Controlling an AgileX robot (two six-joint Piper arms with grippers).
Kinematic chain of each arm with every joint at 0, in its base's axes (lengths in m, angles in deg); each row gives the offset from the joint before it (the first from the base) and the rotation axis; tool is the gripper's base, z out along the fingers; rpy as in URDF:
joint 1: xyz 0 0 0.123 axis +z
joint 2: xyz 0 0 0 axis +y
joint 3: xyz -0.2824 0 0.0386 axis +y
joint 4: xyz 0.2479 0 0.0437 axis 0.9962 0 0.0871
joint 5: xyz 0 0 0 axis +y
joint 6: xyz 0.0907 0 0.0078 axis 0.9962 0 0.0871
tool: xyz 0 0 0 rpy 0 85 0
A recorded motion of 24 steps. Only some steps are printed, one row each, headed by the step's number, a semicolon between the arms.
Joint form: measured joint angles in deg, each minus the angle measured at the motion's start. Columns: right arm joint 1, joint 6, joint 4, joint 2, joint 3, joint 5; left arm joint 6, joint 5, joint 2, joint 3, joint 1, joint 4.
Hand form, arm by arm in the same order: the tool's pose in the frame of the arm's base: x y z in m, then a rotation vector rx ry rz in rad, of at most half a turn. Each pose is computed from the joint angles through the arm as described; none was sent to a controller.
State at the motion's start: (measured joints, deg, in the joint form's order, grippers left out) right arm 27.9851 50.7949 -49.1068 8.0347 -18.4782 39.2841; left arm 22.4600 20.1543 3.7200 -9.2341 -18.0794 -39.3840
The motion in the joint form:
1: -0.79 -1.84 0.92 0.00 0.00 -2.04; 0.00 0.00 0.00 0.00 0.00 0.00
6: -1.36 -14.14 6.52 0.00 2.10 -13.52; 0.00 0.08 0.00 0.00 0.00 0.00
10: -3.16 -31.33 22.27 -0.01 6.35 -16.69; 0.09 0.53 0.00 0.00 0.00 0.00
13: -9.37 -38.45 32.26 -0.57 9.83 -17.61; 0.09 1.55 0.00 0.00 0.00 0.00
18: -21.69 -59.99 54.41 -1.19 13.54 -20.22; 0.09 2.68 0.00 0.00 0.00 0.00
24: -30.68 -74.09 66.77 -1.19 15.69 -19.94; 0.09 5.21 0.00 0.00 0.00 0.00
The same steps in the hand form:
1: 0.0555 -0.0178 0.2724 0.0329 1.7484 0.0254; 0.0429 -0.0350 0.2388 0.2134 1.6857 -0.6198
6: 0.0578 -0.0011 0.2704 -0.2073 1.6620 0.0609; 0.0429 -0.0351 0.2387 0.2142 1.6868 -0.6203
10: 0.0591 0.0099 0.2443 -0.3398 1.7323 0.0899; 0.0426 -0.0354 0.2382 0.2202 1.6926 -0.6216
13: 0.0595 0.0097 0.2238 -0.2736 1.8051 0.0898; 0.0420 -0.0362 0.2369 0.2307 1.7065 -0.6271
18: 0.0602 0.0094 0.2054 -0.1897 1.8387 0.0536; 0.0412 -0.0371 0.2355 0.2425 1.7219 -0.6333
24: 0.0613 0.0063 0.1936 -0.1325 1.8709 -0.0168; 0.0394 -0.0390 0.2324 0.2689 1.7562 -0.6471

